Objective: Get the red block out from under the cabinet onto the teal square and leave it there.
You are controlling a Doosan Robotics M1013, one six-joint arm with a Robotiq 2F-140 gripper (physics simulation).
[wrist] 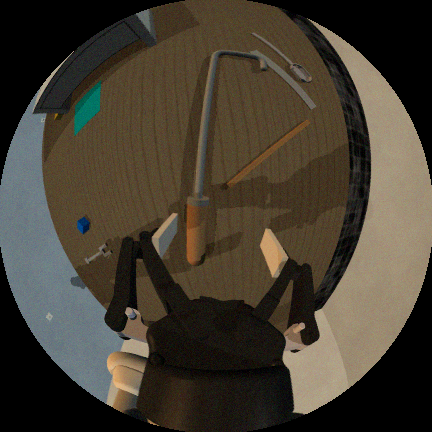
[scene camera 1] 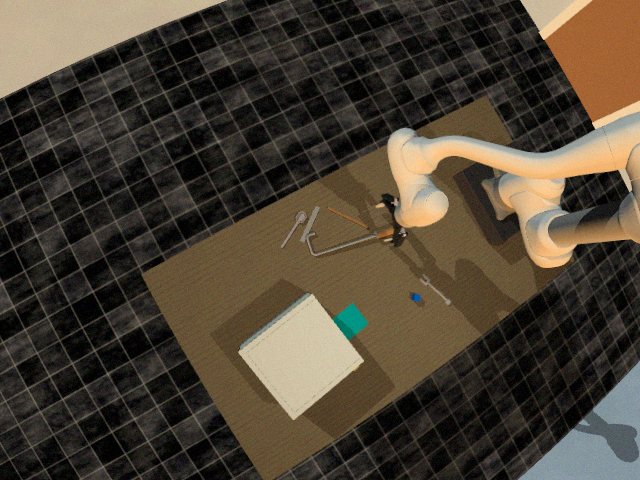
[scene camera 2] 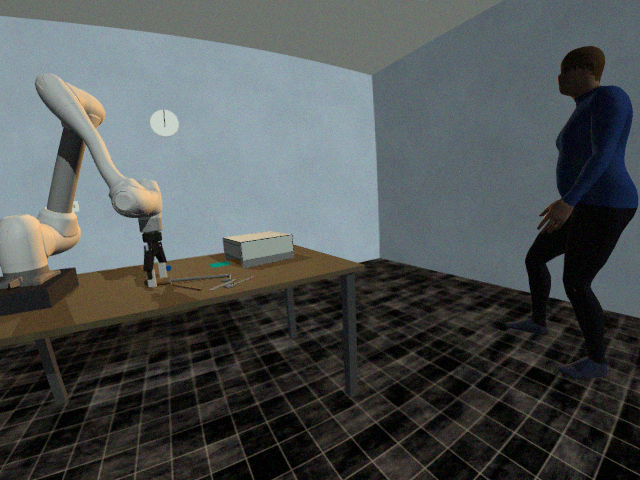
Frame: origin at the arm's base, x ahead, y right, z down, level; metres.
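Seen in the pictures: gripper, fingertip midpoint: (wrist: pixel 220 230) (scene camera 1: pixel 383 223) (scene camera 2: pixel 158 282); arm's base at its link origin: (scene camera 1: pixel 505 194) (scene camera 2: pixel 28 280).
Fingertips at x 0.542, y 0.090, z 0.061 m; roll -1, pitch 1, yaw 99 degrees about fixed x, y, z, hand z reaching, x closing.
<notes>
Pixels of each thing's middle, then the offset from my fingertips to it. "*": a spot on its surface instead.
- pale cabinet at the middle of its body: (scene camera 1: pixel 300 352) (scene camera 2: pixel 257 247) dz -0.045, dx +0.492, dy -0.305 m
- teal square at a spot on its surface: (wrist: pixel 88 110) (scene camera 1: pixel 352 315) (scene camera 2: pixel 216 265) * dz +0.023, dx +0.253, dy -0.279 m
- long hooked metal tool at the middle of its body: (wrist: pixel 228 144) (scene camera 1: pixel 355 232) (scene camera 2: pixel 187 281) dz +0.011, dx +0.118, dy +0.010 m
- blue block at the middle of its body: (wrist: pixel 82 224) (scene camera 1: pixel 416 297) (scene camera 2: pixel 167 268) dz +0.011, dx -0.009, dy -0.323 m
- small fork-like tool at the middle of its body: (wrist: pixel 95 255) (scene camera 1: pixel 435 289) dz +0.020, dx -0.105, dy -0.334 m
- thin wooden stick at the middle of its body: (wrist: pixel 273 148) (scene camera 1: pixel 347 217) dz +0.020, dx +0.120, dy +0.075 m
- flat bar at the middle of its body: (wrist: pixel 284 75) (scene camera 1: pixel 309 224) dz +0.022, dx +0.268, dy +0.107 m
- spoon at the middle of its body: (wrist: pixel 280 52) (scene camera 1: pixel 292 229) dz +0.019, dx +0.337, dy +0.110 m
The red block does not show in any view; the space under the cabinet is hidden. The pale cabinet (scene camera 1: pixel 302 356) (scene camera 2: pixel 266 248) (wrist: pixel 95 65) stands on the table, with the teal square (scene camera 1: pixel 352 321) (scene camera 2: pixel 219 264) (wrist: pixel 88 110) flat beside it. A long hooked metal tool (scene camera 1: pixel 346 244) (scene camera 2: pixel 199 279) (wrist: pixel 195 232) with an orange handle lies on the table. My gripper (scene camera 1: pixel 385 222) (scene camera 2: pixel 157 276) (wrist: pixel 220 230) is open and empty, pointing down low at the handle. In the wrist view the handle shows between the fingers, nearer the left one; whether the fingertips are level with it is unclear.
A blue block (scene camera 1: pixel 416 297) (scene camera 2: pixel 168 268) (wrist: pixel 83 225) lies near a small fork-like tool (scene camera 1: pixel 436 290). A thin wooden stick (scene camera 1: pixel 347 218) (wrist: pixel 267 154), a flat bar (scene camera 1: pixel 310 224) and a spoon (scene camera 1: pixel 293 228) lie beside the hooked tool. A yellow bit (scene camera 1: pixel 356 367) peeks out at the cabinet's edge. A person (scene camera 2: pixel 594 149) stands beyond the table.
</notes>
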